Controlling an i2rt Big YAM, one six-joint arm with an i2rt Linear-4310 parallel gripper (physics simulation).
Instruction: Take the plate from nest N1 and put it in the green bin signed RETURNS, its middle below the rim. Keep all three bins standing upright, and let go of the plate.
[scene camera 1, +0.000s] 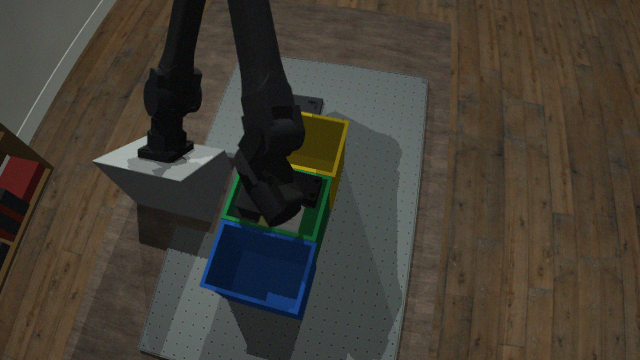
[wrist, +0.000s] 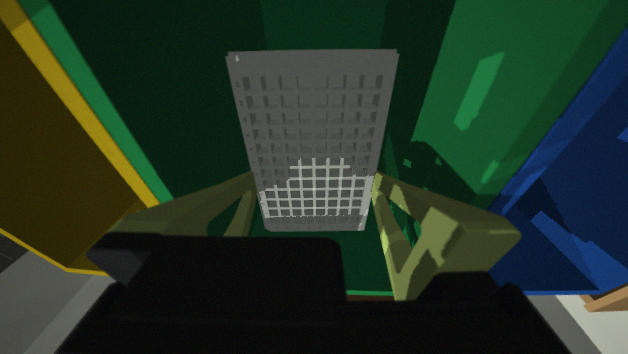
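Where they show: gripper, between the fingertips: (wrist: 314, 177); arm's base, origin of its link: (scene camera 1: 166, 152).
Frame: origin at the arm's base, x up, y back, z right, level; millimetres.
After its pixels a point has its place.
Note:
The plate (scene camera 1: 294, 223) @(x 0, y -318, z 103 mm) (wrist: 312, 120) @(x 2, y -296, z 74 mm) is a pale, rectangular, gridded microplate. My gripper (wrist: 314, 177) @(x 1, y -254, z 72 mm) is shut on it, with one olive finger against each long side. The plate is inside the opening of the green bin (scene camera 1: 312, 222) @(x -124, y -338, z 53 mm) (wrist: 465, 90) @(x 24, y -315, z 136 mm), apart from the walls that show; how deep its middle is cannot be read exactly. In the scene view the arm's wrist hangs over the green bin and hides the fingertips and much of the plate. The green bin stands upright between the other two bins. The RETURNS sign and the label of nest N1 do not show.
The blue bin (scene camera 1: 260, 270) @(x -124, y -250, z 185 mm) (wrist: 565, 220) @(x 11, y -215, z 263 mm) and the yellow bin (scene camera 1: 322, 145) @(x -55, y -330, z -109 mm) (wrist: 65, 150) @(x -1, y -283, z -111 mm) stand upright close on either side. A dark block (scene camera 1: 311, 104) @(x -115, y -270, z -260 mm) is behind the yellow bin. The arm's base stands on a pale pedestal (scene camera 1: 170, 200) @(x -44, y -29, z 94 mm) beside the perforated board (scene camera 1: 370, 225) @(x -126, y -468, z 34 mm).

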